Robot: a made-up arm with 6 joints.
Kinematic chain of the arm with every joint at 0, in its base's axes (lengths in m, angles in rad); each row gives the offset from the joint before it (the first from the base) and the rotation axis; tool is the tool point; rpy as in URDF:
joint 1: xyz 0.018 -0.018 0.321 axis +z
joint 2: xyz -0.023 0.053 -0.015 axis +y
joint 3: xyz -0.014 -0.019 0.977 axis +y
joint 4: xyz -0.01 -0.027 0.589 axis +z
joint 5: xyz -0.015 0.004 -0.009 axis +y
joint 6: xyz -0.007 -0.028 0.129 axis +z
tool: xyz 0.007 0.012 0.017 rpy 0 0 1.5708
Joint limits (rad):
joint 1: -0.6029..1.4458
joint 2: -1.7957..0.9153
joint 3: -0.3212..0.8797
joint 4: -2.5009..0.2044
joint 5: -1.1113..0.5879
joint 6: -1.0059..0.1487
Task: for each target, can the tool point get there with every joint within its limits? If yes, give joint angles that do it. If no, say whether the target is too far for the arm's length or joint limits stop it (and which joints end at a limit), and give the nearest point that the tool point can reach.
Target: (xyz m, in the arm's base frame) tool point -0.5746 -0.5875 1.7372
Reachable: yes | joints 0.7991 -0.7321 0.5768 -1.9720 -0.0356 -0.7467
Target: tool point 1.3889 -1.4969 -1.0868
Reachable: no: too far | nearest point -0.1185 -1.4654 -0.3876 | short by 1.662 m
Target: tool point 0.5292 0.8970 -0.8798
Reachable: no: joint limits stop it (at a limit: joint 2, joint 3, joint 4, joint 5, joint 6) | nearest point 0.6772 1.1619 0.6712 | short by 1.580 m
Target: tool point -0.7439 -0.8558 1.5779
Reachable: yes | joints 0.8594 -0.8197 0.3102 -1.2131 -0.1408 -0.4736
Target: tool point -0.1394 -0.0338 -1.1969
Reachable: no: joint limits stop it (at a limit: joint 2, joint 3, joint 5, joint 6) | nearest point -1.4150 -0.1619 -0.3938 | short by 1.513 m
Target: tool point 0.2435 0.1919 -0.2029
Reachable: no: joint limits stop it (at a limit: joint 2, joint 3, joint 4, joint 5, joint 6) | nearest point 1.0073 0.9028 0.6712 | short by 1.361 m
